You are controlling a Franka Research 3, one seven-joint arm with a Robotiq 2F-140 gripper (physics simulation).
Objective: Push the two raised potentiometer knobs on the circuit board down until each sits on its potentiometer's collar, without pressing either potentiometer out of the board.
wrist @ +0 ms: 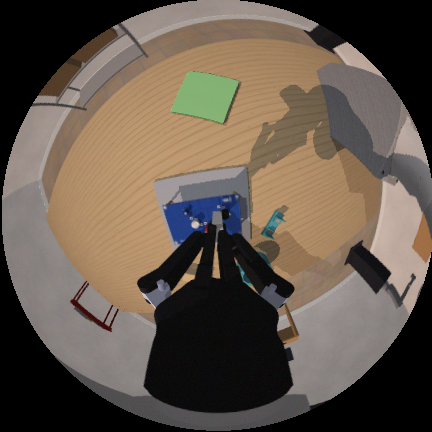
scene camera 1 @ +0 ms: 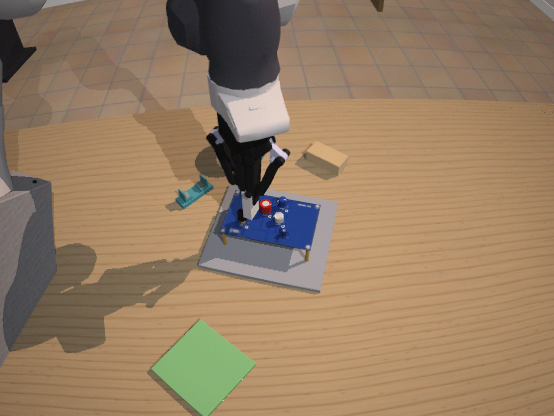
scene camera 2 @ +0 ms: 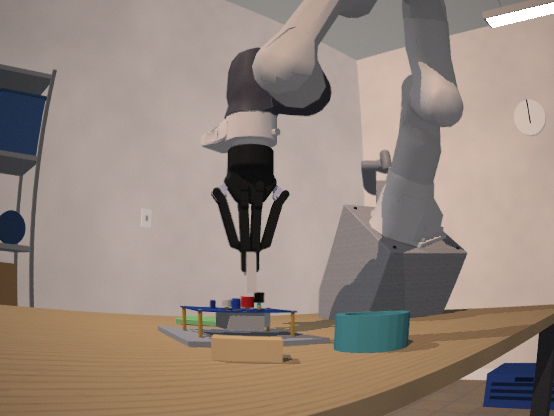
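Observation:
The blue circuit board (scene camera 1: pixel 300 227) (wrist: pixel 176 220) stands on posts. A black knob (scene camera 1: pixel 241 215) (scene camera 2: pixel 259 297) (wrist: pixel 226 214) stands raised, with a coloured shaft showing below it in scene camera 2. A white knob (scene camera 1: pixel 279 218) (scene camera 2: pixel 226 303) (wrist: pixel 195 224) stands low near the board's middle; its collar contact is too small to tell. A red-sided round part (scene camera 1: pixel 265 206) (scene camera 2: pixel 247 301) stands between them. My gripper (scene camera 1: pixel 249 212) (scene camera 2: pixel 251 290) is shut and empty, pointing down above the board. Its pale fingertips are beside the black knob in scene camera 1, partly covering it.
The grey base plate (scene camera 1: pixel 327 235) (scene camera 2: pixel 175 334) lies under the board. A teal ring (scene camera 2: pixel 371 332), a teal bracket (scene camera 1: pixel 195 194) (wrist: pixel 273 224) and a tan block (scene camera 1: pixel 326 156) (scene camera 2: pixel 247 348) are around it. A green square (scene camera 1: pixel 202 367) (wrist: pixel 206 97) lies farther off.

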